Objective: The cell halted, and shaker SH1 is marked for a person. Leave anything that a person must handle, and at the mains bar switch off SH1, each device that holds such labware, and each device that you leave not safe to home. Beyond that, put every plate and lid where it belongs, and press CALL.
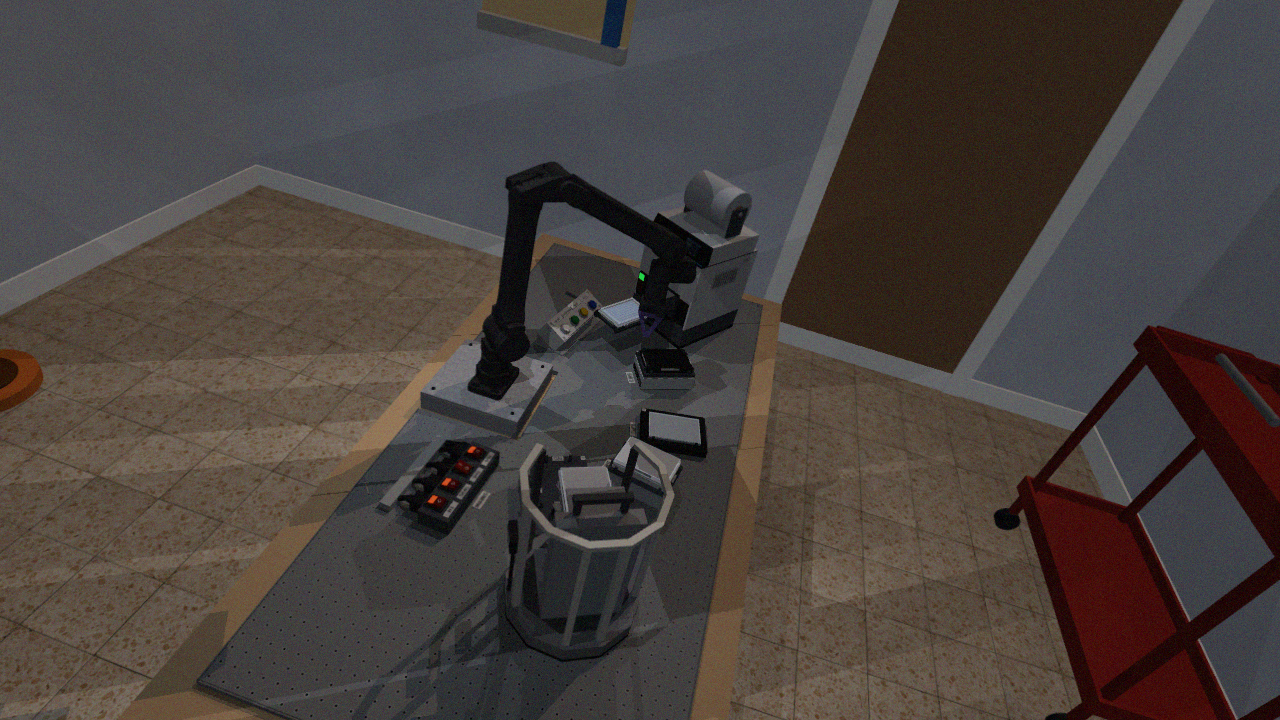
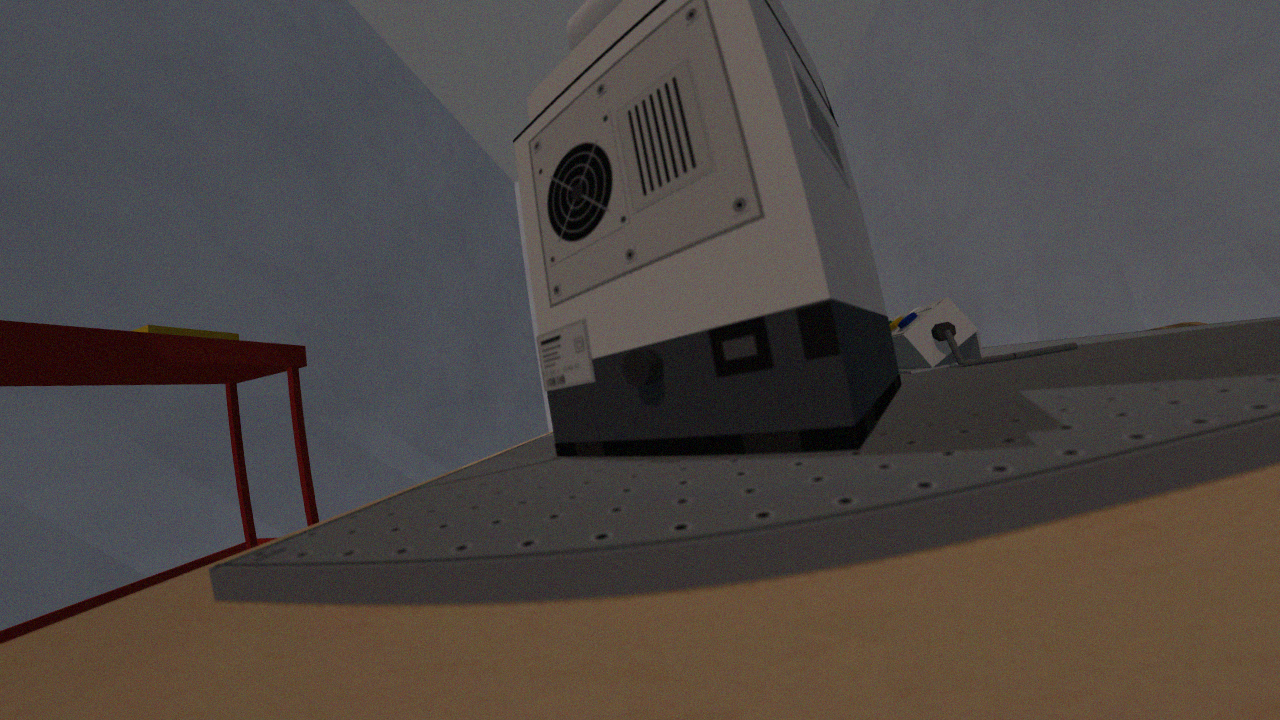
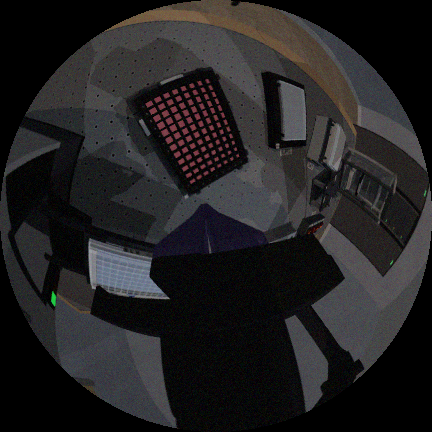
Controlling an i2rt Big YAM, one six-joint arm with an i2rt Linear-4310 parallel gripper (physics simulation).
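Places are measured from the arm's base along level axes (x ahead, y left, z up), in millimetres.
Pixels of known places: gripper, fingertip midpoint: (image 1: 645,337) (image 3: 204,209); arm's base at its link origin: (image 1: 493,381).
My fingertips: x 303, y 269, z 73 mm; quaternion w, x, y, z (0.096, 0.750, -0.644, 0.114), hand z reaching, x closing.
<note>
Ahead of a thing's pixels: the offset from my fingertips to its top centre.
My gripper (image 1: 650,323) (image 3: 204,209) is shut and empty. It hangs above the bench between the sealer's tray and a shaker. A dark plate with red wells {dx +70, dy -6, dz -41 mm} (image 3: 189,128) (image 1: 663,362) sits on that shaker just ahead of the fingertips. A clear plate {dx -81, dy +87, dz +5 mm} (image 1: 620,312) (image 3: 120,274) lies on the tray of the white sealer {dx +60, dy +308, dz +346 mm} (image 1: 713,259) (image 2: 697,223). A pale lid or plate {dx +147, dy -211, dz -81 mm} (image 1: 673,430) (image 3: 290,111) rests in a black nest further along. The mains bar {dx -273, dy -576, dz -57 mm} (image 1: 447,483) (image 3: 314,224) lies at the bench's left, with orange-lit switches. The button box {dx -225, dy +68, dz -26 mm} (image 1: 573,317) (image 2: 935,330) stands beside the sealer.
A round open plate hotel {dx +63, dy -716, dz +232 mm} (image 1: 586,537) stands at the near end of the bench with pale plates on its shelves. The arm's base (image 1: 487,393) is left of the shaker. A red cart (image 1: 1172,519) (image 2: 152,353) stands on the floor to the right.
</note>
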